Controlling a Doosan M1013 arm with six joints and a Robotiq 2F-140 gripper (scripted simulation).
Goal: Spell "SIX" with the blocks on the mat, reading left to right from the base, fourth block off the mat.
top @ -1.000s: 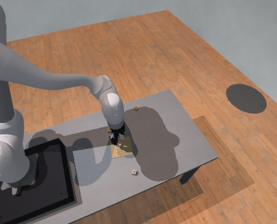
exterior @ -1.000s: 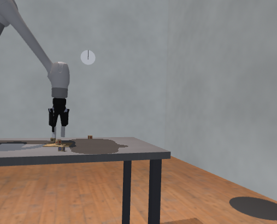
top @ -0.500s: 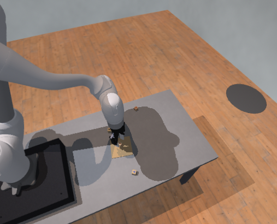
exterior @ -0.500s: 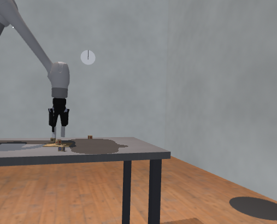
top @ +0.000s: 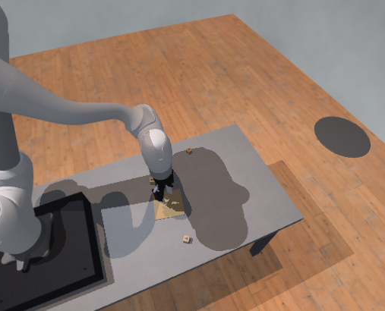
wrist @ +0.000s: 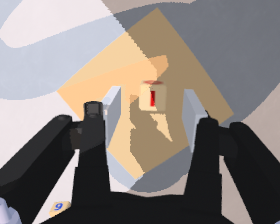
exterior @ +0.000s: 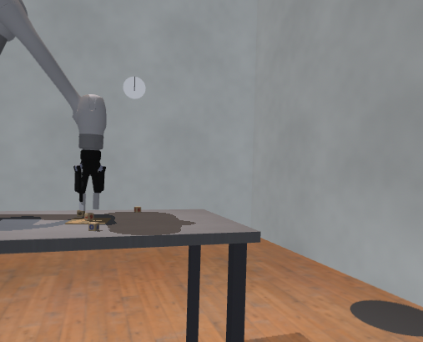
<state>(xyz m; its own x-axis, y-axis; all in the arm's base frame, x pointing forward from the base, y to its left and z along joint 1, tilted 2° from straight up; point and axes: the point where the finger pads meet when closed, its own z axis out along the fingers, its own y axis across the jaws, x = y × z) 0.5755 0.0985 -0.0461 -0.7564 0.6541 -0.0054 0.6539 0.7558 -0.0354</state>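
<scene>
My hand is 7 cm above the tan mat and 1 cm to the left of it. The rest, counted from my hand: block: 13 cm to the left, 6 cm below, 6 cm behind.
</scene>
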